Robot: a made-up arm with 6 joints.
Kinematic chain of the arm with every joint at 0, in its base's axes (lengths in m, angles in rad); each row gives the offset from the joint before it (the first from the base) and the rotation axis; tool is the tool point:
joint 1: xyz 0 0 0.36 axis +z
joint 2: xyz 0.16 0 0 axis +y
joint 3: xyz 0 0 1.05 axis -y
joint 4: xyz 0 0 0.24 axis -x
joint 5: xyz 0.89 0 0 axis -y
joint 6: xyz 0.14 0 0 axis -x
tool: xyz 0 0 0
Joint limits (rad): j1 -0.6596..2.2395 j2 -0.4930..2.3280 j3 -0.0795..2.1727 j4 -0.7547..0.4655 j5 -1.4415..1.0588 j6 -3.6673..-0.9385
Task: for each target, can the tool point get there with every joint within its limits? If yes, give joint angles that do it. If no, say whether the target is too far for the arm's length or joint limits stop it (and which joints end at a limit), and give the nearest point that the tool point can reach.
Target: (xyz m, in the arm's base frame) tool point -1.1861 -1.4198 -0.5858
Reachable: no: joint limits stop it (at a limit: joint 1, joint 2, joint 3, joint 4, joint 5) | nearest point 0.2199 -0.2494 -1.0556 | short by 1.889 m
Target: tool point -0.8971 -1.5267 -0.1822
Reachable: no: joint limits stop it (at a limit: joint 2, joint 3, joint 5) | nearest point -0.6864 -1.1681 1.4023 | short by 1.638 m
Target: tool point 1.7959 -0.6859 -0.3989
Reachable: yes | joints -0.3869 1.6629 0.7821 -0.3712 -0.9896 -2.3576
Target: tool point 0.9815 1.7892 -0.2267
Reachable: yes | joints 1.0819 2.1071 1.9240 0.2316 -0.9555 -1.5508
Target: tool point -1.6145 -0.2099 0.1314
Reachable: no: joint limits stop it (at a limit: joint 2, joint 3, joint 5) | nearest point -1.3436 -0.1747 1.4023 | short by 1.300 m
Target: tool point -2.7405 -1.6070 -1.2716
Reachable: no: too far | nearest point -0.3792 0.3264 -1.1720 | short by 3.054 m
